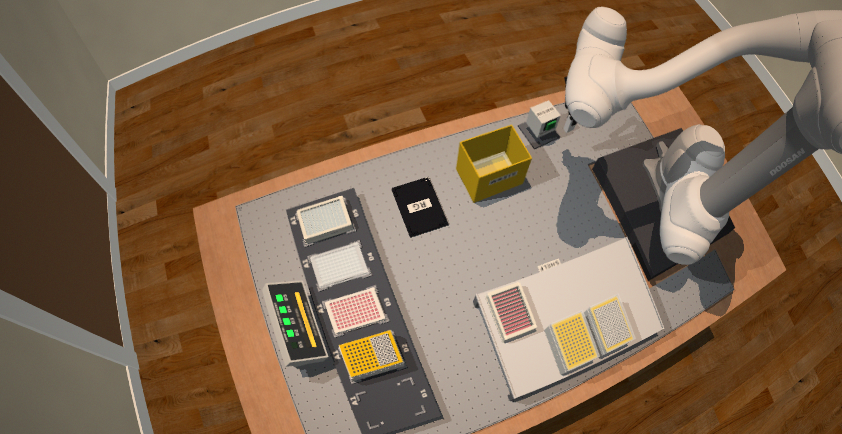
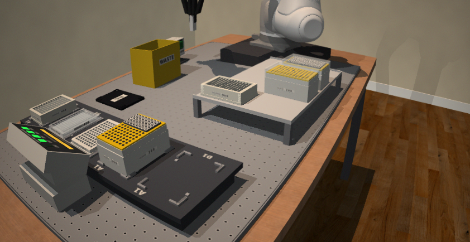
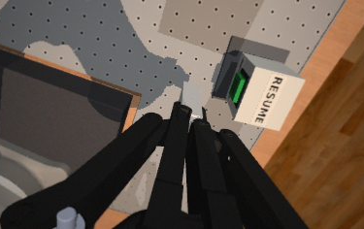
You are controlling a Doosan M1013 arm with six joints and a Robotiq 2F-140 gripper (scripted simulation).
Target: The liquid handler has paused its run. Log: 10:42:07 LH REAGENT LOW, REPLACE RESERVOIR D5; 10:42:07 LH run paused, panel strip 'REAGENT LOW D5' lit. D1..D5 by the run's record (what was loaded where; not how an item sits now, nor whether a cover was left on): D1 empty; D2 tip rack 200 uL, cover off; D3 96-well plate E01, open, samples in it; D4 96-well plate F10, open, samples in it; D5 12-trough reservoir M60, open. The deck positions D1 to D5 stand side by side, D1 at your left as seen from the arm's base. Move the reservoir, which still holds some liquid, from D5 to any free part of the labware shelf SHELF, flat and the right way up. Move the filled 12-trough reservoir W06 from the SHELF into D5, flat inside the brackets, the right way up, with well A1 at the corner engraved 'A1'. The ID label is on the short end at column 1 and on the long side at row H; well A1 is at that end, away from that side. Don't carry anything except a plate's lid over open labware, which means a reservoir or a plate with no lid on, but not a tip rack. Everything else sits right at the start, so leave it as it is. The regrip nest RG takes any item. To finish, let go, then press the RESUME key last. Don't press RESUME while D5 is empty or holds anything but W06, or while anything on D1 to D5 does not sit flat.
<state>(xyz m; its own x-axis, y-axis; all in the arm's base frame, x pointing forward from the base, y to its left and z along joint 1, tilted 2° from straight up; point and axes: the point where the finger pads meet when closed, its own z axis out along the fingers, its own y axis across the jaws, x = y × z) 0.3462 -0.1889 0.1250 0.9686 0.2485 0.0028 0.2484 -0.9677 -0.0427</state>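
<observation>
Right now the resume key box is 11 cm below my hand, 7 cm to the right of it and 2 cm ahead of it. Also, from my hand: waste bin 22 cm ahead, 14 cm below, 2 cm to the left; black RG nest 42 cm ahead, 17 cm below, 7 cm to the left; shelf label 31 cm to the left, 18 cm below, 13 cm ahead.
</observation>
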